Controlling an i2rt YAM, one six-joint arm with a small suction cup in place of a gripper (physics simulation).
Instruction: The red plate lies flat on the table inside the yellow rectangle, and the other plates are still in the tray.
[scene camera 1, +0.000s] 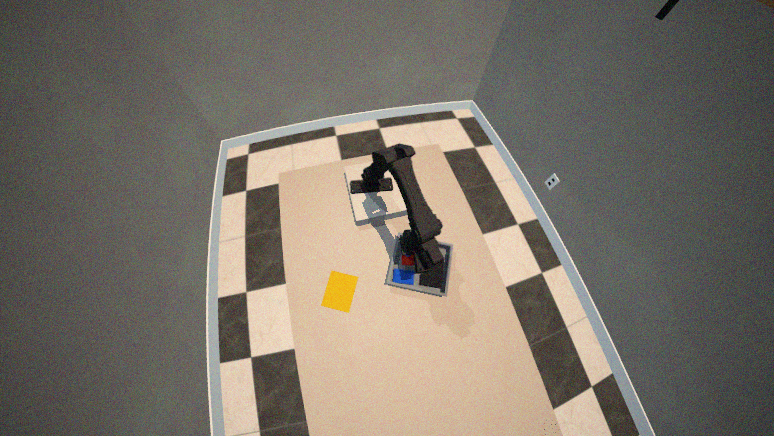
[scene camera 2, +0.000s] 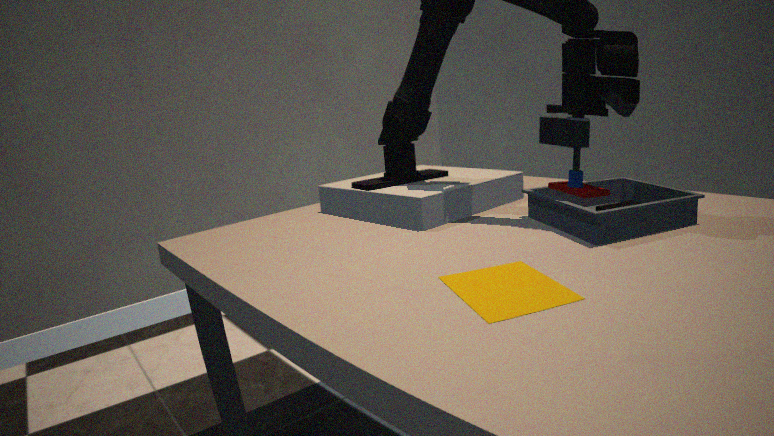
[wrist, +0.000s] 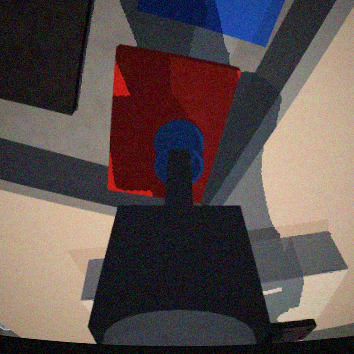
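Where they show: end effector, tool point: (scene camera 2: 574, 192) (wrist: 178, 133); arm's base, origin of the base link: (scene camera 1: 371, 186) (scene camera 2: 401, 181).
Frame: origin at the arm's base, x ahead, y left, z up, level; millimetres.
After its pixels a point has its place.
The red plate (scene camera 1: 407, 259) {x 371, y 111, z 4 mm} (scene camera 2: 594, 191) {x 392, y 110, z 2 mm} (wrist: 142, 110) {x 366, y 136, z 3 mm} hangs roughly level from my blue suction cup (scene camera 2: 575, 183) (wrist: 179, 137), about at rim height over a corner of the grey tray (scene camera 1: 449, 270) {x 437, y 279, z -6 mm} (scene camera 2: 644, 223) {x 484, y 118, z -38 mm} (wrist: 45, 157) {x 302, y 224, z -44 mm}. The cup touches the plate's upper face, off its middle in the wrist view. The blue plate (scene camera 1: 403, 277) {x 433, y 91, z -45 mm} (wrist: 245, 20) {x 407, y 73, z -45 mm} and the black plate (scene camera 1: 432, 280) {x 462, y 210, z -44 mm} (scene camera 2: 613, 205) {x 364, y 220, z -44 mm} (wrist: 40, 55) {x 385, y 206, z -44 mm} lie in the tray. The yellow rectangle (scene camera 1: 340, 291) {x 461, y -174, z -57 mm} (scene camera 2: 510, 292) {x 471, y -185, z -57 mm} is bare on the table. In scene camera 1 the arm hides part of the tray.
The white block (scene camera 1: 394, 208) {x 130, y 92, z 0 mm} (scene camera 2: 373, 208) {x 49, y -101, z -31 mm} under the arm's base stands behind the tray, close to it. The tray's raised walls surround its plates. The table's edge (scene camera 2: 314, 343) {x 426, y -402, z -58 mm} runs along the near left side in scene camera 2.
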